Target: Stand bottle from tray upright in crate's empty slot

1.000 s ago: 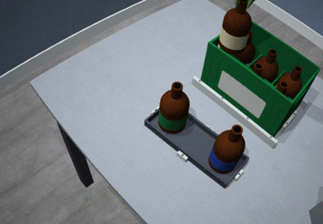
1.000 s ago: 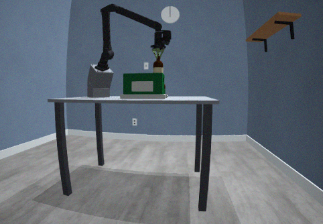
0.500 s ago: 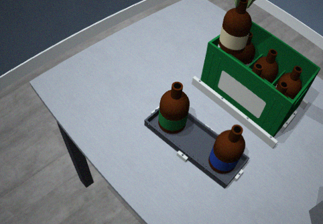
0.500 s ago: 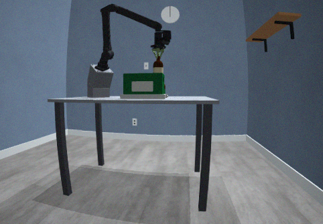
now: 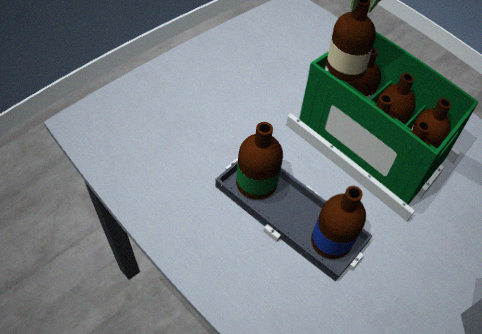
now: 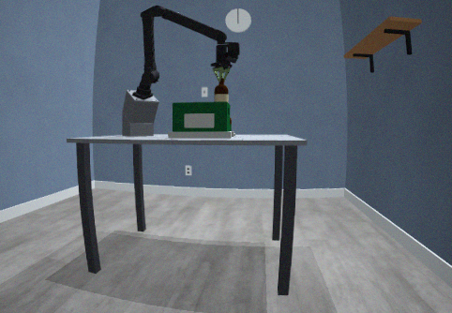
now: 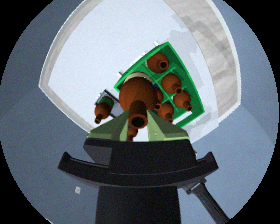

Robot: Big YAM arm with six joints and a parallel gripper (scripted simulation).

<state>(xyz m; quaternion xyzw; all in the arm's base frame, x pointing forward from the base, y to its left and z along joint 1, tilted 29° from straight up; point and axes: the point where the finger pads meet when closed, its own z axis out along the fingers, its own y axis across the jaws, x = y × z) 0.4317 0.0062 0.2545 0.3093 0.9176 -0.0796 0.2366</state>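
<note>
Right now the brown bottle is 6 cm below my hand. The rest, counted from my hand: grey tray 9 cm behind, 21 cm to the left, 29 cm below; then crate 9 cm behind, 4 cm to the right, 22 cm below.
</note>
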